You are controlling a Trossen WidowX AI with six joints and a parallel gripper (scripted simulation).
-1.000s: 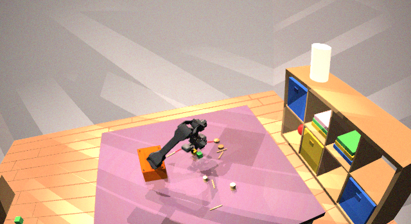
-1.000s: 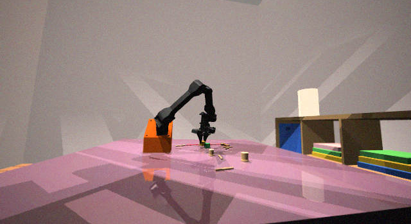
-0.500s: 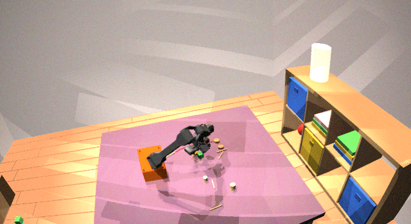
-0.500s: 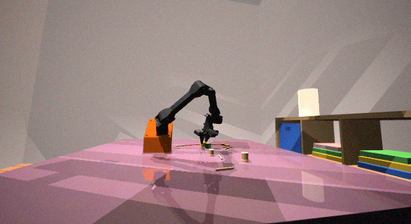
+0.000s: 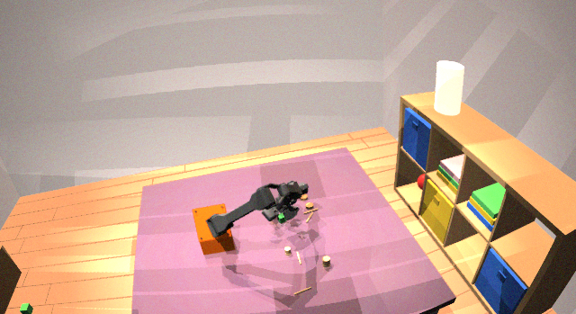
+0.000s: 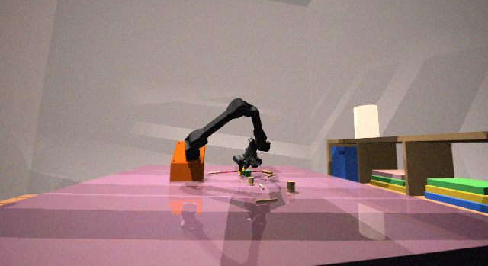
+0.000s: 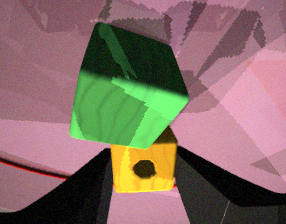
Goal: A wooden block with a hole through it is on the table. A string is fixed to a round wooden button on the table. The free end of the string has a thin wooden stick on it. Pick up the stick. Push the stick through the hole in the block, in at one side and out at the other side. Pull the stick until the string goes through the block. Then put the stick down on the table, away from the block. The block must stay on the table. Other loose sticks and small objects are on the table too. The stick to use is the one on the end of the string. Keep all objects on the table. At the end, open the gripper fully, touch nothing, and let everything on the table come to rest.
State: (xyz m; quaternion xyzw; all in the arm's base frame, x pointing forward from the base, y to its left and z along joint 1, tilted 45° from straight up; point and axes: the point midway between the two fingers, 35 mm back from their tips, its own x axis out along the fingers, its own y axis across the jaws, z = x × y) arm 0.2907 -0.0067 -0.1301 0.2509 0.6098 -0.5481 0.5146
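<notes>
The yellow wooden block lies right at my gripper tip. From my gripper tip the other things lie so: green cube: 3 cm ahead, 3 cm to the right, 1 cm below; thin wooden stick: 14 cm behind, 8 cm to the left, 2 cm below; round wooden button: 19 cm ahead, 9 cm to the left, 2 cm below.
</notes>
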